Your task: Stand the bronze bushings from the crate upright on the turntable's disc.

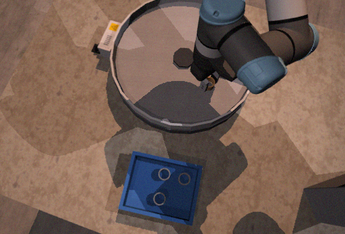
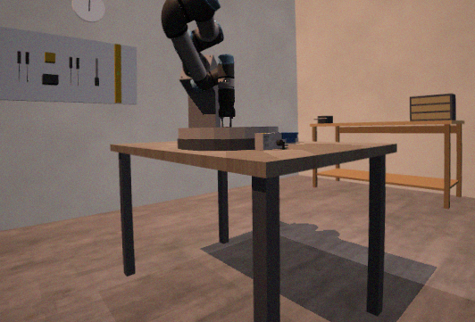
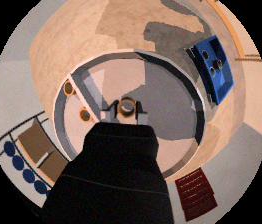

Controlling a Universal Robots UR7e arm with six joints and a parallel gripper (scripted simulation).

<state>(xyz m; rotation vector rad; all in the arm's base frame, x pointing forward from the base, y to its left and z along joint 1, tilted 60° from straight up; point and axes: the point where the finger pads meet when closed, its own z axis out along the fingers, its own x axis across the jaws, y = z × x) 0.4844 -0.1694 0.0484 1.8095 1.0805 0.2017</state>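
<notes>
My gripper is now 80 mm to the left of the turntable disc, 80 mm short of it and 30 mm above it. The rest, counted from my hand: blue crate: 290 mm to the left, 100 mm ahead, 60 mm below.
</notes>
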